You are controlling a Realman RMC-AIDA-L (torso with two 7-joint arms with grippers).
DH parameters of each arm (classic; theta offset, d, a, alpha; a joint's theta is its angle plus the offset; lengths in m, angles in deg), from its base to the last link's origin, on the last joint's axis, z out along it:
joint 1: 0 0.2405 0 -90
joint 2: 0 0 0 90
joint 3: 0 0.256 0 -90
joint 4: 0 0 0 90
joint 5: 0 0.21 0 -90
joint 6: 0 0 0 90
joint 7: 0 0.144 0 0
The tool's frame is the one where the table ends.
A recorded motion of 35 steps. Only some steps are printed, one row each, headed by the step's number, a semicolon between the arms.
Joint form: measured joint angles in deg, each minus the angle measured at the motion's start. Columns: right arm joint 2, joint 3, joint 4, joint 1, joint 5, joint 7, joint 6; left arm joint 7, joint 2, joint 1, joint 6, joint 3, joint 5, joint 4.
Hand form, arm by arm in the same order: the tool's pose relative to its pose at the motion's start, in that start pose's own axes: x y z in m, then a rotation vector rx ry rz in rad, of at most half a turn. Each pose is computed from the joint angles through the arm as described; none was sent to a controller.
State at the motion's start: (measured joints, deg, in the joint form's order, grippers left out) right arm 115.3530 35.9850 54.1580 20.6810 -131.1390 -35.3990 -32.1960; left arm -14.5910 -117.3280 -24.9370 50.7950 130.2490 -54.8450 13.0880
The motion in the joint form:
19: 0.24 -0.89 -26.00 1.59 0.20 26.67 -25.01; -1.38 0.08 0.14 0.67 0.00 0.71 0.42
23: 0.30 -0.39 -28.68 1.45 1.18 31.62 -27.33; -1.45 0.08 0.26 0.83 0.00 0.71 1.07
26: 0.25 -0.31 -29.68 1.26 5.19 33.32 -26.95; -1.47 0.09 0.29 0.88 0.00 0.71 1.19
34: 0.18 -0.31 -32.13 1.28 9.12 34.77 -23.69; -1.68 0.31 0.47 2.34 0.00 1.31 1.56
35: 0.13 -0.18 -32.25 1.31 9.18 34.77 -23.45; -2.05 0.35 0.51 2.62 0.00 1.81 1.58
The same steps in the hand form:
19: 0.0650 -0.0705 -0.0461 0.2485 -0.0535 0.2137; 0.0017 0.0025 0.0000 -0.0146 0.0109 -0.0201
23: 0.0716 -0.0807 -0.0547 0.2910 -0.0644 0.2826; 0.0026 0.0051 0.0003 -0.0210 0.0173 -0.0288
26: 0.0805 -0.0902 -0.0611 0.3557 -0.0398 0.3420; 0.0029 0.0055 0.0004 -0.0221 0.0188 -0.0304
34: 0.1003 -0.0998 -0.0710 0.4154 0.0484 0.3892; 0.0069 0.0067 0.0001 -0.0369 0.0435 -0.0290
35: 0.1013 -0.1008 -0.0714 0.4183 0.0534 0.3891; 0.0074 0.0075 -0.0002 -0.0444 0.0463 -0.0298

